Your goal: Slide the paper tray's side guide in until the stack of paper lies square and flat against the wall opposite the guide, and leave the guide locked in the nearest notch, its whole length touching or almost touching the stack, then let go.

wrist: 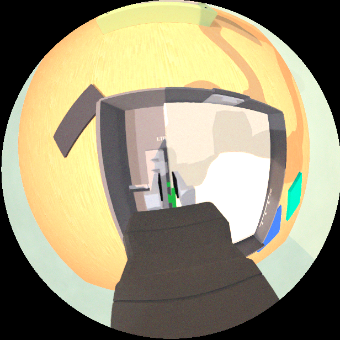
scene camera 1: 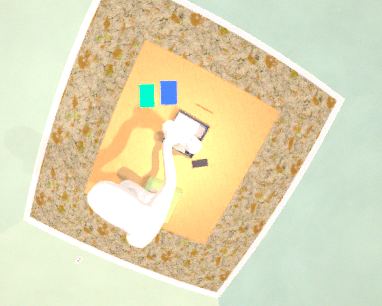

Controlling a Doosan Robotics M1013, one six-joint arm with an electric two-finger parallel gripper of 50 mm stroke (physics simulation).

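The dark paper tray [scene camera 1: 195,119] [wrist: 111,165] lies on the table under the arm. The white paper stack [scene camera 1: 185,122] [wrist: 220,127] lies flat in it, its far edge along the wall opposite the guide, as far as the wrist view shows. The side guide [wrist: 167,159] stands upright at the stack's other edge, touching or nearly touching it; the arm hides its near end. My gripper [wrist: 166,180] is shut on the side guide, one finger on each side, with green marks showing between the fingers. The arm hides the fingers in the scene view. Whether the guide sits in a notch cannot be told.
A dark flat block [scene camera 1: 200,163] [wrist: 78,120] lies beside the tray. A blue pad [scene camera 1: 168,93] [wrist: 272,229] and a teal pad [scene camera 1: 146,96] [wrist: 294,196] lie beyond the opposite wall. A thin orange stick [scene camera 1: 204,108] lies near the tray. A pale green panel [wrist: 155,19] is near the arm's base.
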